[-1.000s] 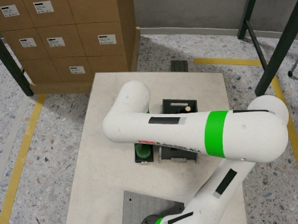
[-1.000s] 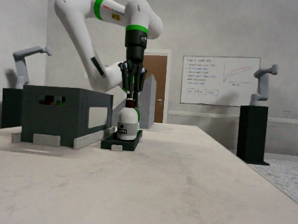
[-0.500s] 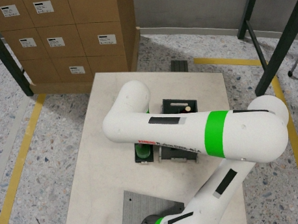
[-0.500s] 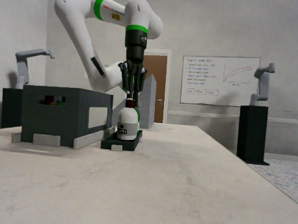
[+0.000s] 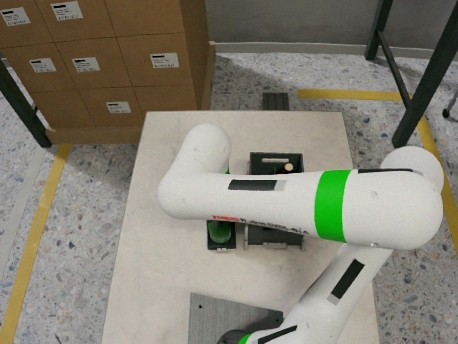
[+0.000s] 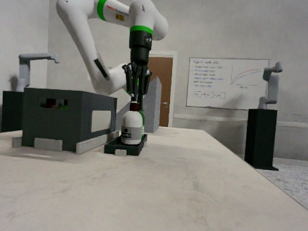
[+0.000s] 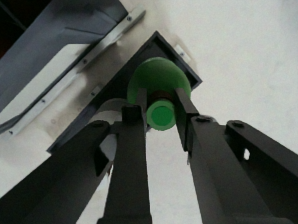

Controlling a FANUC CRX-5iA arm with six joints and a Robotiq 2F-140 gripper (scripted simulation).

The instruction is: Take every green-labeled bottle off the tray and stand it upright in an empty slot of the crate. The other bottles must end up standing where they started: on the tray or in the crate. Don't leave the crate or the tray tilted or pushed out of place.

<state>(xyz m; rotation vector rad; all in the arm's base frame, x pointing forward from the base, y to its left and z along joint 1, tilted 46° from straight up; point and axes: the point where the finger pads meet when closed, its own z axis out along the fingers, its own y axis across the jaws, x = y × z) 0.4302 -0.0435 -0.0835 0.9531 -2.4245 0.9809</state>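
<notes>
The white-labeled bottle is 9 cm ahead of my hand and 8 cm below it. The rest, counted from my hand: dark crate (9 cm ahead, 20 cm to the right, 8 cm below); dark tray (9 cm ahead, 15 cm below).
</notes>
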